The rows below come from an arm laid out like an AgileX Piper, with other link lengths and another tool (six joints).
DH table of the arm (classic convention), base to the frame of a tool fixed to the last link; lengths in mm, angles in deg. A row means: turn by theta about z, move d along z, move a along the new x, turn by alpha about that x. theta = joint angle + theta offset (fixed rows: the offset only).
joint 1: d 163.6, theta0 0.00, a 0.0, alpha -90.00
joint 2: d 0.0, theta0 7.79, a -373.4, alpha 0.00
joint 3: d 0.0, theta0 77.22, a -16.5, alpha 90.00
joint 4: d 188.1, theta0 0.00, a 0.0, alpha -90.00
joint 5: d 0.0, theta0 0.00, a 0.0, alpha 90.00
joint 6: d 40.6, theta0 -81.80, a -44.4, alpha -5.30
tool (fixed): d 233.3, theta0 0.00, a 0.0, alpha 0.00
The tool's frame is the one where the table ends.
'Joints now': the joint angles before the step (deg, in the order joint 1, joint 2, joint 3, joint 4, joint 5, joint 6). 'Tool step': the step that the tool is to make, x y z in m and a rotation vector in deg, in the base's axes. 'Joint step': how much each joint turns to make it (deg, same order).
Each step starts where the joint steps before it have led.
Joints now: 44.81, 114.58, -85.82, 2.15, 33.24, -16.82
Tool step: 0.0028, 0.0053, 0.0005, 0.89, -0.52, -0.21
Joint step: 0.17, 0.30, -0.02, 0.09, -1.29, 0.36
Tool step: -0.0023, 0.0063, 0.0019, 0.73, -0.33, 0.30
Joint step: 0.63, 0.00, 0.02, 0.13, -0.78, 0.31
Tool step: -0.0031, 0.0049, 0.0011, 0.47, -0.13, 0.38
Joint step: 0.57, -0.01, 0.05, 0.20, -0.47, 0.11
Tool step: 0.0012, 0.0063, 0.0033, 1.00, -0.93, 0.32
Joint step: 0.40, 0.01, -0.01, 0.04, -1.36, 0.00
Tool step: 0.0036, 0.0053, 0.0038, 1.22, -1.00, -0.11
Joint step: 0.13, -0.01, 0.10, 0.02, -1.67, 0.20
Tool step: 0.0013, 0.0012, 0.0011, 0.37, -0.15, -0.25
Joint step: -0.01, 0.01, -0.02, -0.05, -0.36, 0.31
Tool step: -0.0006, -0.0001, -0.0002, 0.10, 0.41, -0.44
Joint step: 0.01, -0.01, 0.00, 0.00, 0.20, 0.58
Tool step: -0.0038, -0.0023, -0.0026, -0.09, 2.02, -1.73
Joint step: 0.00, 0.01, -0.01, 0.01, 1.40, 2.24
